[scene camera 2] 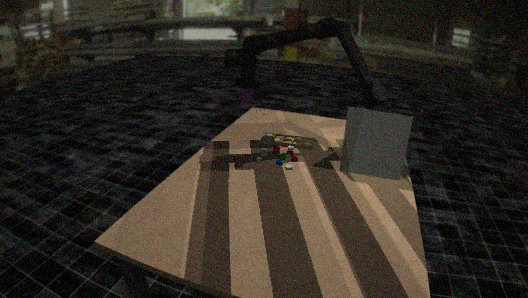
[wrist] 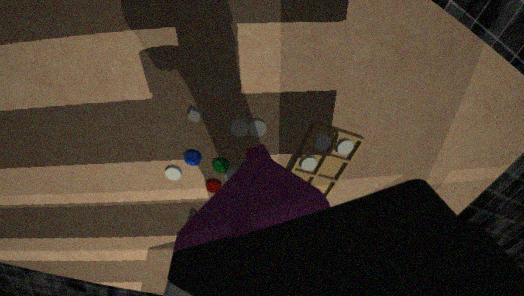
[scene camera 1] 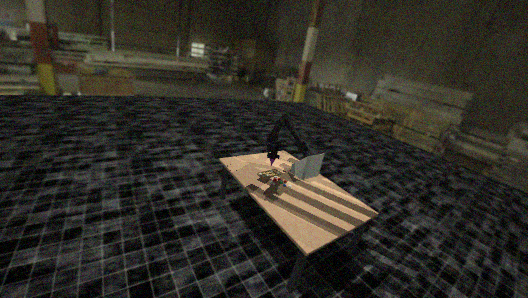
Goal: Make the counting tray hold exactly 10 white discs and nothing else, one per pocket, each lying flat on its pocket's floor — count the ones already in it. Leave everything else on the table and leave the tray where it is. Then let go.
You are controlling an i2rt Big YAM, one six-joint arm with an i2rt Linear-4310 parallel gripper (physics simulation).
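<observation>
The counting tray (scene camera 1: 270, 172) (scene camera 2: 288, 139) (wrist: 332, 170) lies on the table, near its far end. In the wrist view three white discs show in its pockets: one lit (wrist: 345, 146), one lower (wrist: 308, 163) and one in shadow (wrist: 322, 141). The rest of the tray is hidden behind my fingers. Loose white discs lie beside it: one (wrist: 173, 172) (scene camera 2: 288, 167) apart from the others and a pair (wrist: 239, 127) (wrist: 258, 127) in shadow. My gripper (scene camera 1: 271, 161) (scene camera 2: 245, 97) (wrist: 261, 153) hangs high above the table beside the tray. Its purple fingers are shut and hold nothing.
A blue disc (wrist: 192, 157) (scene camera 2: 279, 162), a green disc (wrist: 220, 164), a red disc (wrist: 213, 185) and a small grey cube (wrist: 194, 114) lie among the loose pieces. A red cube (scene camera 2: 276, 149) stands near the tray. A grey upright panel (scene camera 1: 308, 165) (scene camera 2: 374, 142) stands beside the tray.
</observation>
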